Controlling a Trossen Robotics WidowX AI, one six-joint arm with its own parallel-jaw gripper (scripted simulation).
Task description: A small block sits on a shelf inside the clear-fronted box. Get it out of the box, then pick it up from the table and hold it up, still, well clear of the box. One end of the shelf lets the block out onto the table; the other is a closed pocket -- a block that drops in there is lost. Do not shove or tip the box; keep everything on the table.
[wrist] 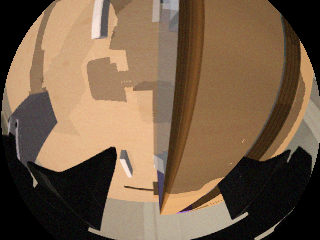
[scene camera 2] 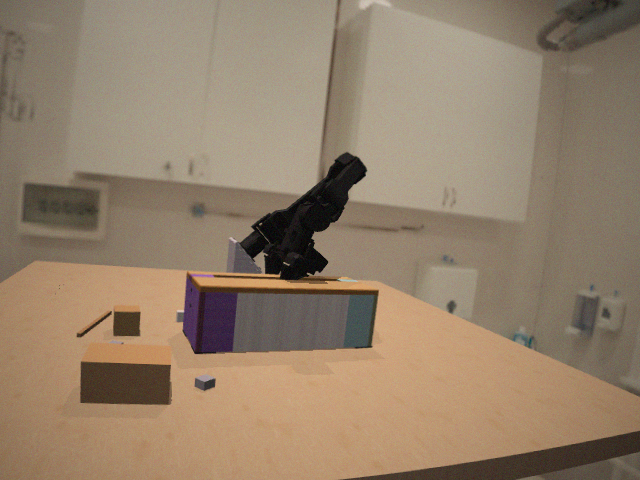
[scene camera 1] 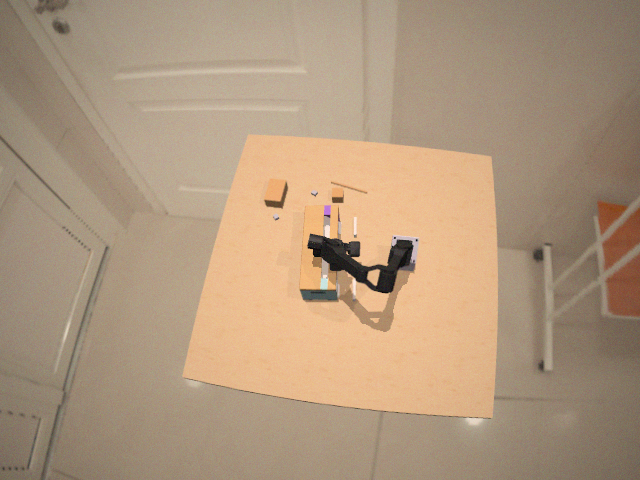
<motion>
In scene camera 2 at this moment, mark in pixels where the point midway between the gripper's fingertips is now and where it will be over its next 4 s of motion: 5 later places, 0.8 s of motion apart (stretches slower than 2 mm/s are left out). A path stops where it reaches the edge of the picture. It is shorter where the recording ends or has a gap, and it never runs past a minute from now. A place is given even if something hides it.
The gripper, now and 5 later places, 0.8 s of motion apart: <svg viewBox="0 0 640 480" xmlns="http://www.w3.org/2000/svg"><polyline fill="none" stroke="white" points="273,292 252,292 249,292 239,292 229,291 218,291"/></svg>
</motion>
